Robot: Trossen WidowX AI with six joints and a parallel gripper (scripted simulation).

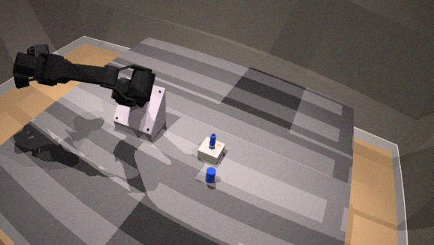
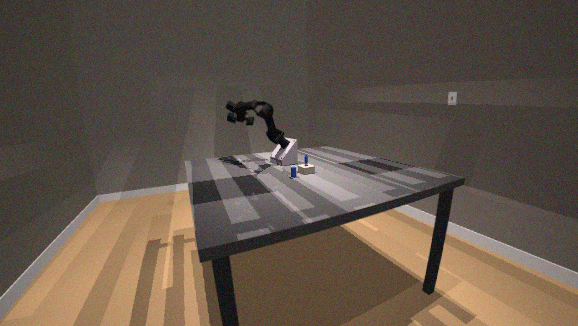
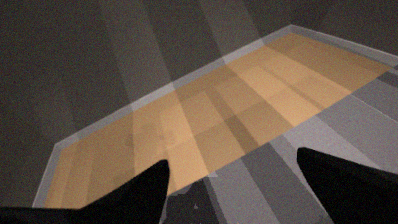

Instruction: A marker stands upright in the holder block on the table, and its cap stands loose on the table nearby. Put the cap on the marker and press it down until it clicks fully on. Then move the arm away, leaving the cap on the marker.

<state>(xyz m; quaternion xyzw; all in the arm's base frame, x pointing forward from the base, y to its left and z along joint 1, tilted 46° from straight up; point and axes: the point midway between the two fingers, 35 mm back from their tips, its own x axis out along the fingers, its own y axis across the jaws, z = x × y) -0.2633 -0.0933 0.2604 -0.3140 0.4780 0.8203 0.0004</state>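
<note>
The blue marker cap lies 63 cm ahead of my gripper tip, 15 cm to the left of it and 24 cm below it.
</note>
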